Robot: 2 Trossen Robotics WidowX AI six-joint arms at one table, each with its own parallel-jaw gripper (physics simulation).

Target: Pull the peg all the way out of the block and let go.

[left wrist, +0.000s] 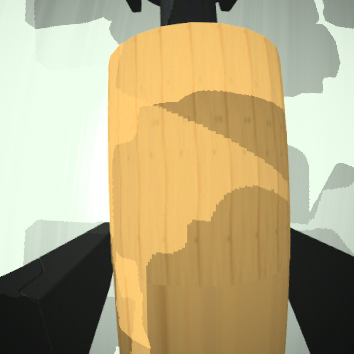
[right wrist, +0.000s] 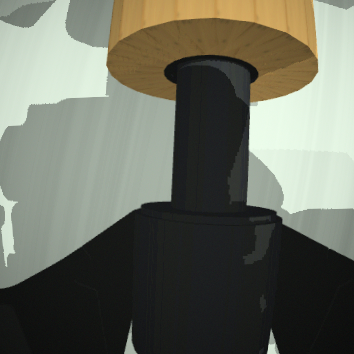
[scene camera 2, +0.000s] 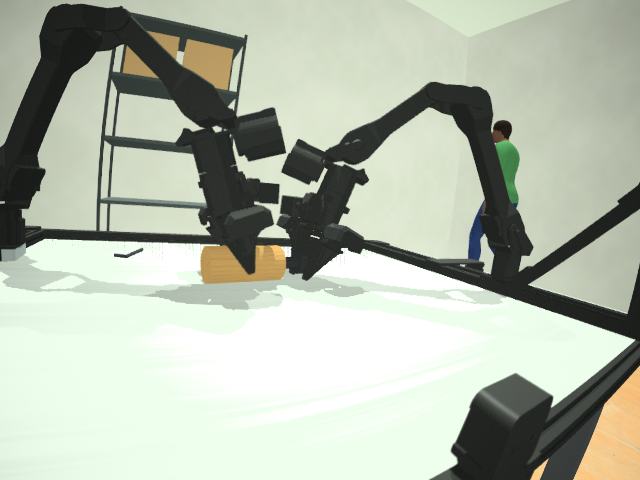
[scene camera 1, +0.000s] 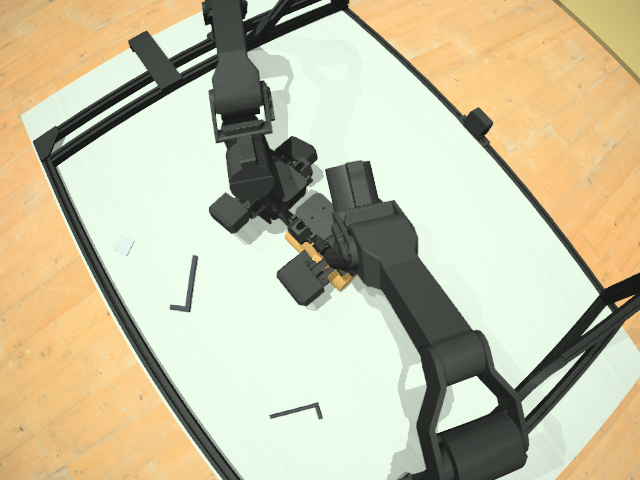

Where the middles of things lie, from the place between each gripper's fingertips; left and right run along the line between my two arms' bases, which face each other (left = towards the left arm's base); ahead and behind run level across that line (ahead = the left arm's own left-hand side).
Right now the dark peg point(right wrist: 204, 266) is 40 mm ahead of my left hand, 60 mm to the right of it and 10 mm above it. Round my left hand: wooden block point(scene camera 2: 217, 263) 10 mm above.
Right now my right hand is 30 mm to the right of the dark peg, 30 mm below it and 10 mm past it. Also, from my right hand: wooden block 90 mm to the left, 50 mm behind, 30 mm above.
